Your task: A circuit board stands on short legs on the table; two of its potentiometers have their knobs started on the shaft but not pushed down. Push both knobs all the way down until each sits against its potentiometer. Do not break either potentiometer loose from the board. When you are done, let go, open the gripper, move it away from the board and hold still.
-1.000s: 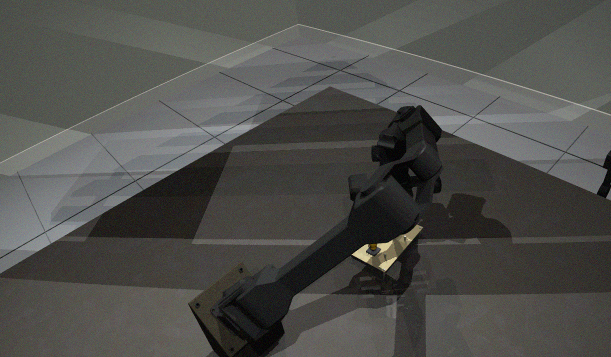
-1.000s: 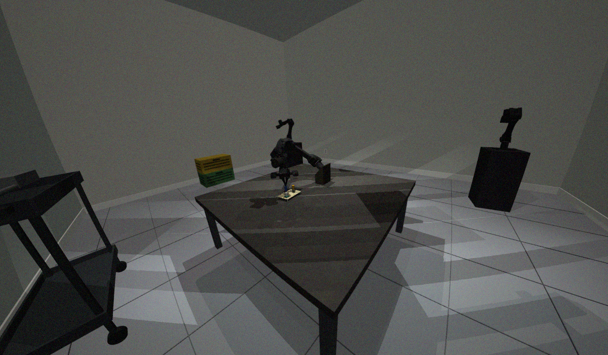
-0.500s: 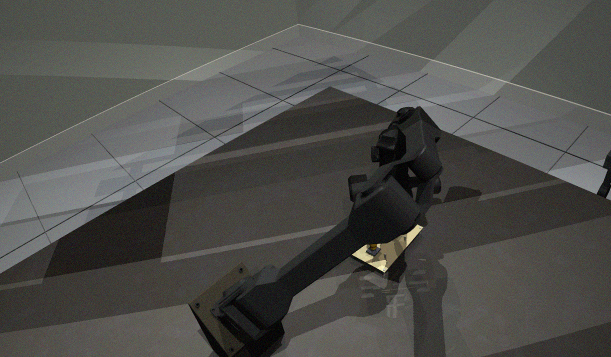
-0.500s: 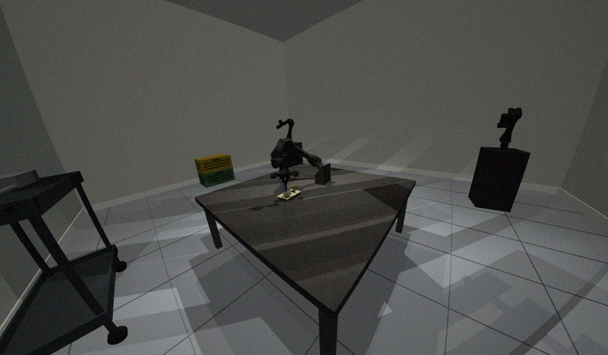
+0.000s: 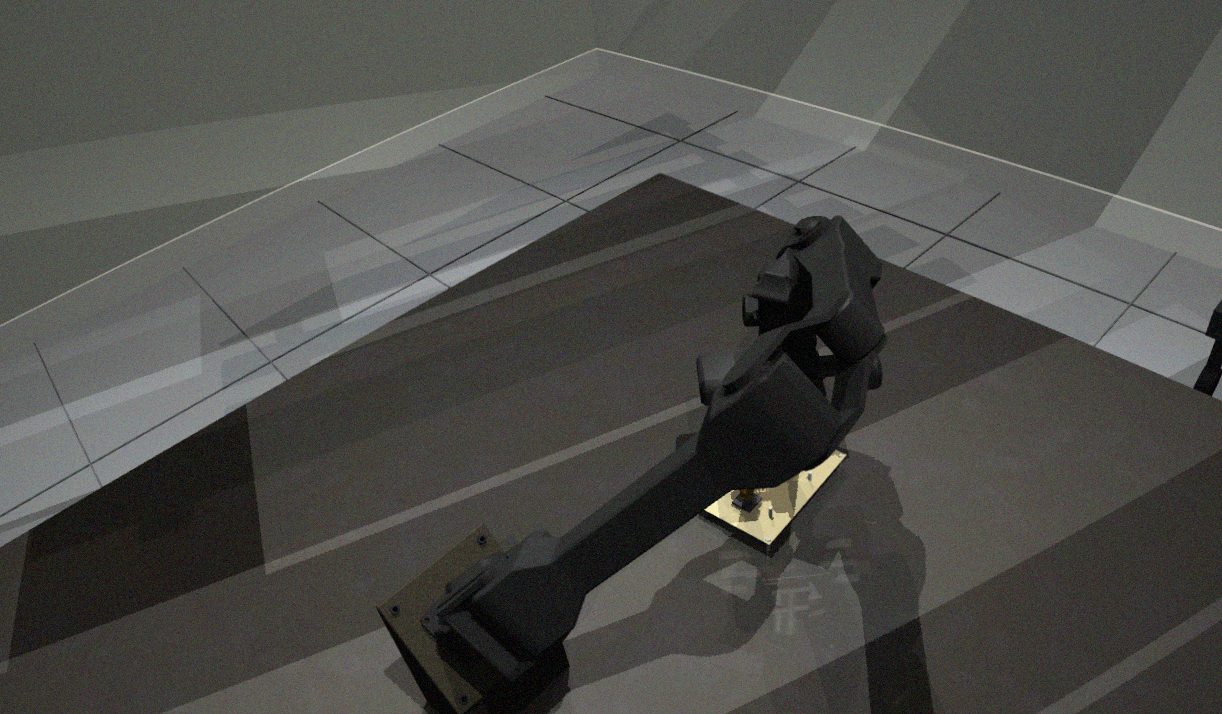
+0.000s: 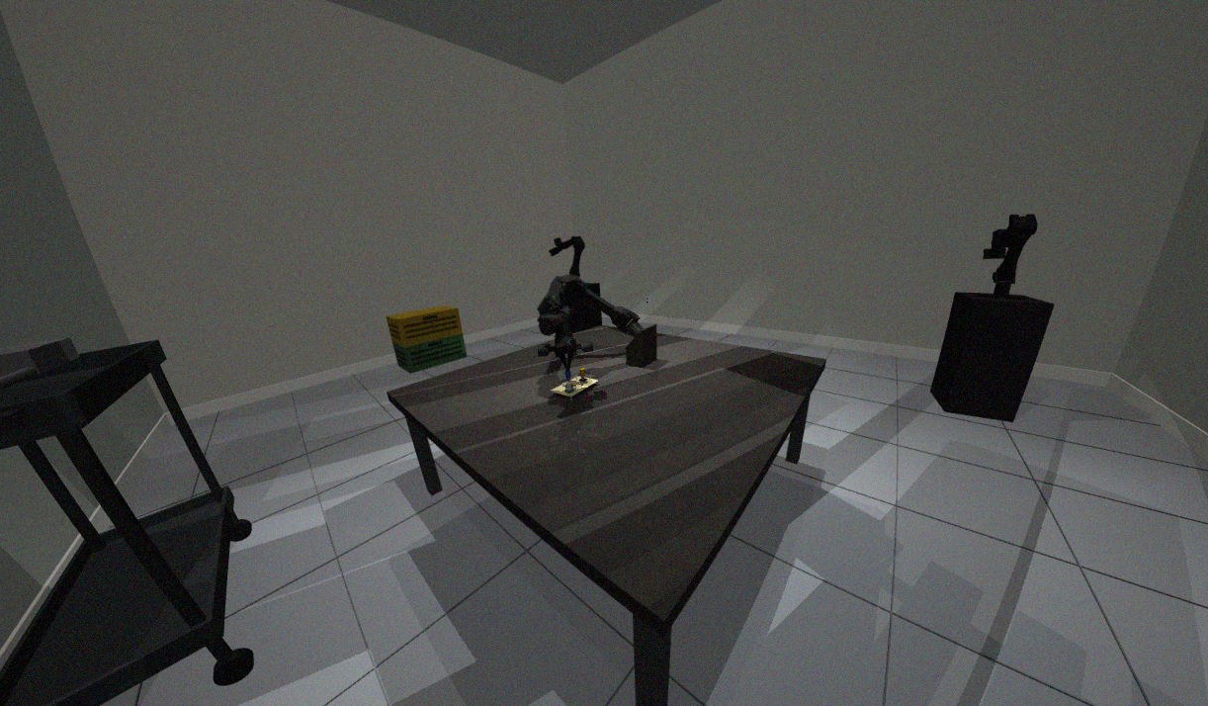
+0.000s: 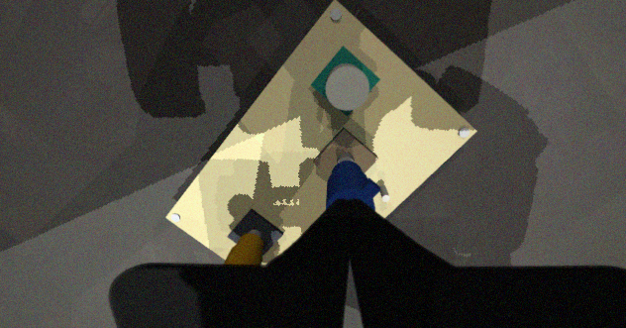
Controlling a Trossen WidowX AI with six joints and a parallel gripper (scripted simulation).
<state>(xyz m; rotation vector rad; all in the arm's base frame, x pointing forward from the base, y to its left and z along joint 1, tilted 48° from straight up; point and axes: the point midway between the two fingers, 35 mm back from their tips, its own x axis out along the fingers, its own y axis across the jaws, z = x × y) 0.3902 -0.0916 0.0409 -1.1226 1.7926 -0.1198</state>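
My gripper tip is 1 cm above the blue knob.
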